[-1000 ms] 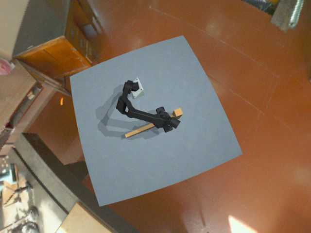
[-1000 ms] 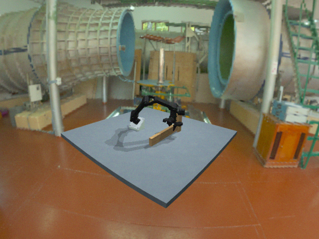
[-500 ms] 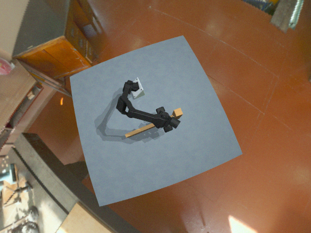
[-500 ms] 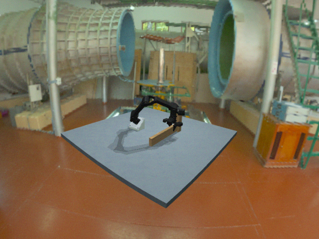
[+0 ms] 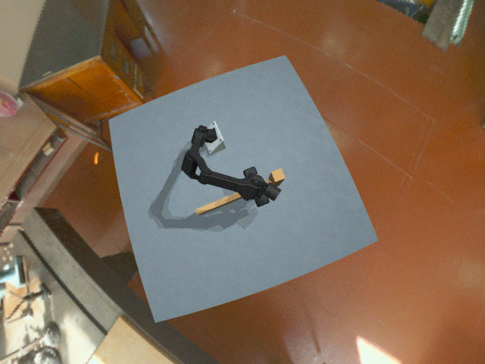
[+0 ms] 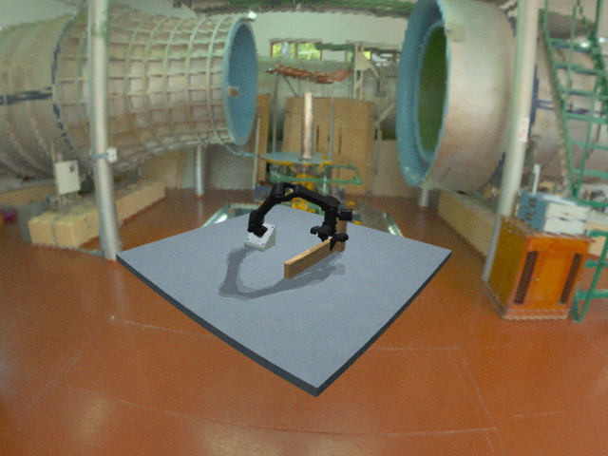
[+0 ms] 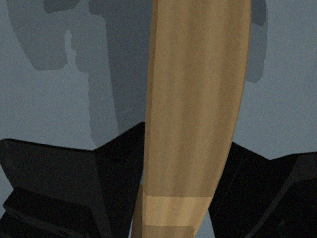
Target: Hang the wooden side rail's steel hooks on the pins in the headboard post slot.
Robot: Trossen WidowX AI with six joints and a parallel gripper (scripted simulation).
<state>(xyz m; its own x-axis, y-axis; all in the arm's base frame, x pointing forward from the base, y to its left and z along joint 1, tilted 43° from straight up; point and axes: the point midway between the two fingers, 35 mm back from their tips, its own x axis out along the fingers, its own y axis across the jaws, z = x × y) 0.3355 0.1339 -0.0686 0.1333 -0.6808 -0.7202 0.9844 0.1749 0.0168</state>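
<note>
My gripper tip is now 1 cm past the wooden headboard post, 10 cm to the right of it and 5 cm below it.
</note>
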